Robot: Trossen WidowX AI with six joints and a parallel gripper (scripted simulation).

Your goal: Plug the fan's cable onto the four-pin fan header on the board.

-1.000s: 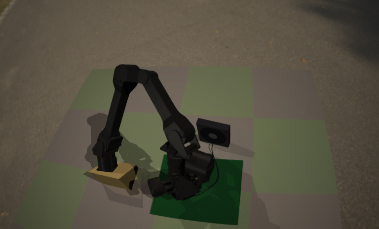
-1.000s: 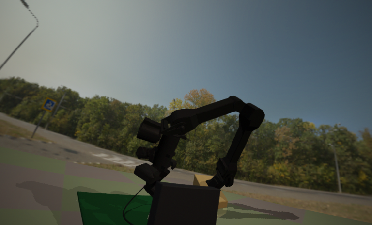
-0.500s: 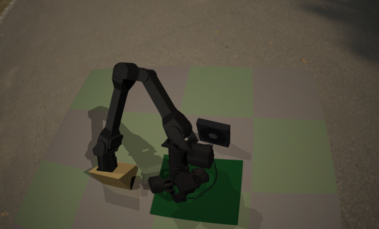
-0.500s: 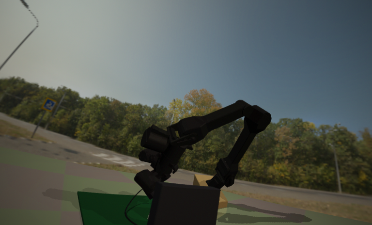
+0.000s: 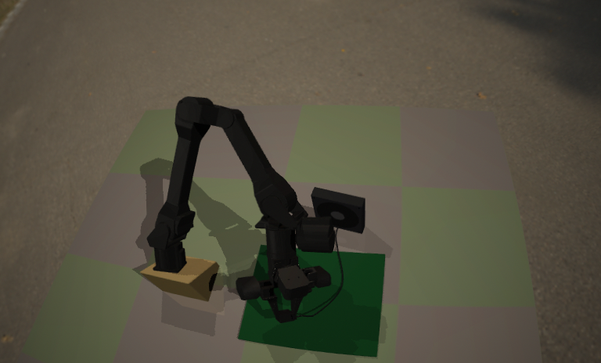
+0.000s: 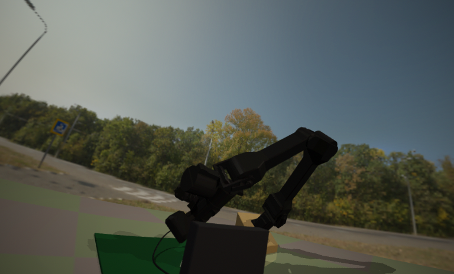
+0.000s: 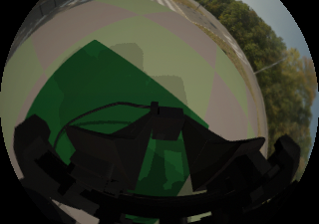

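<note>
Now: gripper tip 60 mm to the right of the green board, 60 mm above it and 50 mm short of it. Also, from my gripper tip: black plug: 10 mm to the left, 10 mm below; black fan: 240 mm to the left, 110 mm ahead, 20 mm above.
</note>
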